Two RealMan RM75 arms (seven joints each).
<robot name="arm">
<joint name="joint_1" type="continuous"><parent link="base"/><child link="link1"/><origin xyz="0 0 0.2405" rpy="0 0 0"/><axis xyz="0 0 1"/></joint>
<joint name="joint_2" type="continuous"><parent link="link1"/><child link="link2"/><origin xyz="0 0 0" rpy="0 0 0"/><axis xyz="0 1 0"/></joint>
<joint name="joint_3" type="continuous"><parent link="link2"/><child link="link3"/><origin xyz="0 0 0.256" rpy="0 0 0"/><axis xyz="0 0 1"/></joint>
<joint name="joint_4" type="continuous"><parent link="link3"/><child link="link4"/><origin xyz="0 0 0" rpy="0 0 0"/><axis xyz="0 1 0"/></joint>
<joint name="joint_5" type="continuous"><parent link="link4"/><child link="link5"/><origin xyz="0 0 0.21" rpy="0 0 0"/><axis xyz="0 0 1"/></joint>
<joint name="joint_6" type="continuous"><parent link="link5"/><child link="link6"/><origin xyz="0 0 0" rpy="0 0 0"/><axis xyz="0 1 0"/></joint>
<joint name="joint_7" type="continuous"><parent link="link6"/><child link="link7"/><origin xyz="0 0 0.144" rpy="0 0 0"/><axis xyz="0 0 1"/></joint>
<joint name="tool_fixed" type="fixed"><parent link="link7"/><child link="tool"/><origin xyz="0 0 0" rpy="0 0 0"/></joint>
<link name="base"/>
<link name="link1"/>
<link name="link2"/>
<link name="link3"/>
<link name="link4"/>
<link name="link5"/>
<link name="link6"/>
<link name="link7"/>
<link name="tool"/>
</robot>
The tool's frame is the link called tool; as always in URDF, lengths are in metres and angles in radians. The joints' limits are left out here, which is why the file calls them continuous.
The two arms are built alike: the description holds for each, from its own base.
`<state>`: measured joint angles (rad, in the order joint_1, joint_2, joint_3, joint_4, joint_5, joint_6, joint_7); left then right.
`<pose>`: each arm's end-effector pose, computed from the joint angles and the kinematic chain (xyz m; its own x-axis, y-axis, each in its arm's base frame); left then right.
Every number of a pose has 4 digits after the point.
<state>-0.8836 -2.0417 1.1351 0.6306 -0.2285 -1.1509 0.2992 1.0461 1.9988 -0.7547 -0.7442 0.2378 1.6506 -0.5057</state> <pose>-0.2608 0.4162 -0.0117 0.3739 0.9269 -0.0320 0.6731 -0.2949 -0.6782 0.1861 0.4143 0.0344 0.3743 -0.9162 0.1428 -0.8219 -0.3991 -0.4063</pose>
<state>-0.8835 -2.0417 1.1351 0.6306 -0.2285 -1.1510 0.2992 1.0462 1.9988 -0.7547 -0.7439 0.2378 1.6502 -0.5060</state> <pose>-0.2608 0.4161 -0.0118 0.3738 0.9270 -0.0321 0.6731 -0.2949 -0.6782 0.1861 0.4143 0.0344 0.3746 -0.9161 0.1428 -0.8218 -0.3994 -0.4063</pose>
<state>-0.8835 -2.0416 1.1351 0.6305 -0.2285 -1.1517 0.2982 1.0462 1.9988 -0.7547 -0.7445 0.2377 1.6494 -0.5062</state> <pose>-0.2609 0.4160 -0.0117 0.3726 0.9274 -0.0319 0.6736 -0.2939 -0.6781 0.1861 0.4145 0.0345 0.3754 -0.9159 0.1419 -0.8213 -0.3997 -0.4070</pose>
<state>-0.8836 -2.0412 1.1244 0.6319 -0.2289 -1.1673 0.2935 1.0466 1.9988 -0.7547 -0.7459 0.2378 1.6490 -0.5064</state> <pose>-0.2611 0.4144 -0.0112 0.3567 0.9337 -0.0302 0.6844 -0.2832 -0.6718 0.1857 0.4148 0.0348 0.3769 -0.9155 0.1407 -0.8206 -0.4005 -0.4076</pose>
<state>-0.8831 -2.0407 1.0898 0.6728 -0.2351 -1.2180 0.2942 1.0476 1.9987 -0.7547 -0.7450 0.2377 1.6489 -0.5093</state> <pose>-0.2543 0.4151 -0.0050 0.3422 0.9395 -0.0138 0.7094 -0.2680 -0.6518 0.1854 0.4149 0.0347 0.3797 -0.9141 0.1424 -0.8193 -0.4037 -0.4070</pose>
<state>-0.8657 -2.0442 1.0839 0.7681 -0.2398 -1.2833 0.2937 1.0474 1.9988 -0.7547 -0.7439 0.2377 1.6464 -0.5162</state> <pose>-0.2436 0.4160 0.0056 0.3551 0.9348 -0.0011 0.7141 -0.2720 -0.6450 0.1857 0.4151 0.0344 0.3855 -0.9114 0.1440 -0.8166 -0.4096 -0.4066</pose>
